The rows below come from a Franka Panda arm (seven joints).
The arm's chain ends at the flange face. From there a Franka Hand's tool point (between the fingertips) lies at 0.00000 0.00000 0.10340 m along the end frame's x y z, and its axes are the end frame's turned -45 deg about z.
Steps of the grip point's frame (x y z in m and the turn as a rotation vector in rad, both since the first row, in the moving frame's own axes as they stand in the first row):
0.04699 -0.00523 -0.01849 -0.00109 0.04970 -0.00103
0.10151 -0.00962 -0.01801 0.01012 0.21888 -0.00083
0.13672 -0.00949 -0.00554 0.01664 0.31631 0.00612
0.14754 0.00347 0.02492 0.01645 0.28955 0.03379
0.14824 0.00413 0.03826 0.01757 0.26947 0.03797
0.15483 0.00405 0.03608 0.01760 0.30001 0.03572
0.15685 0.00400 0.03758 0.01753 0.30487 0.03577
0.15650 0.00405 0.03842 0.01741 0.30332 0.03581
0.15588 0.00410 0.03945 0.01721 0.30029 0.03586
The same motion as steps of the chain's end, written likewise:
0.02582 -0.03337 -0.01836 0.03437 0.03591 -0.00103
0.04984 -0.06196 -0.01554 0.16193 0.14762 -0.00083
0.06835 -0.07951 -0.00040 0.23543 0.21190 0.00612
0.08672 -0.08015 0.02924 0.21637 0.19311 0.03379
0.08916 -0.08152 0.04201 0.20297 0.17812 0.03797
0.09160 -0.08411 0.04071 0.22458 0.19969 0.03572
0.09264 -0.08525 0.04236 0.22797 0.20318 0.03577
0.09253 -0.08508 0.04316 0.22679 0.20217 0.03581
0.09233 -0.08483 0.04409 0.22451 0.20017 0.03586

